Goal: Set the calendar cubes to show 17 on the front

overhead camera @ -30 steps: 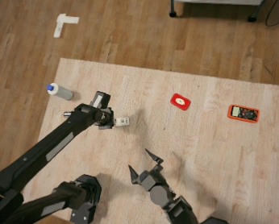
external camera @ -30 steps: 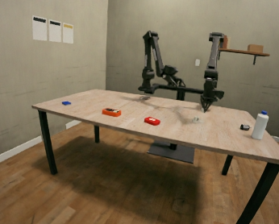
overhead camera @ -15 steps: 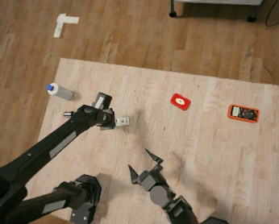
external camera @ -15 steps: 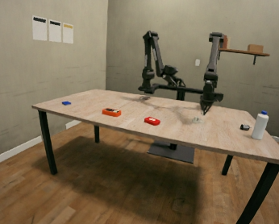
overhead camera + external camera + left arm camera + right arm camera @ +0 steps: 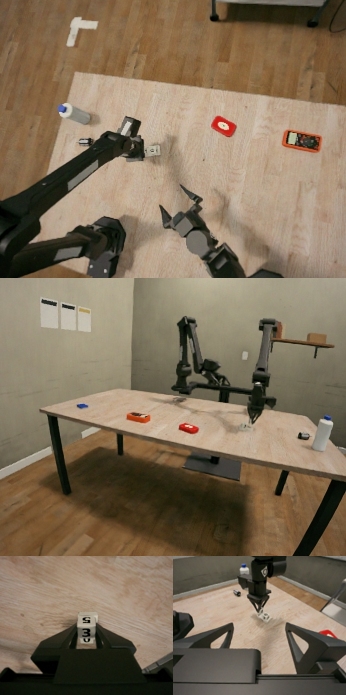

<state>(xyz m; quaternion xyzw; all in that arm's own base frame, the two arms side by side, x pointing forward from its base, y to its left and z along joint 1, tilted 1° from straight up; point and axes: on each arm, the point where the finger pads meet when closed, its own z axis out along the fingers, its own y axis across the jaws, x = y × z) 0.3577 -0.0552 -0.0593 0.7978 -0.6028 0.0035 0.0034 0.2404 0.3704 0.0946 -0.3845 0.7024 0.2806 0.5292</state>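
Now: the white tray 1 cm ahead of my left hand, 3 cm to the right of it and 5 cm below it. The rest, counted from my left hand: blue item (19 cm ahead, 109 cm to the right, 4 cm below); red flat object (17 cm ahead, 30 cm to the right, 4 cm below).
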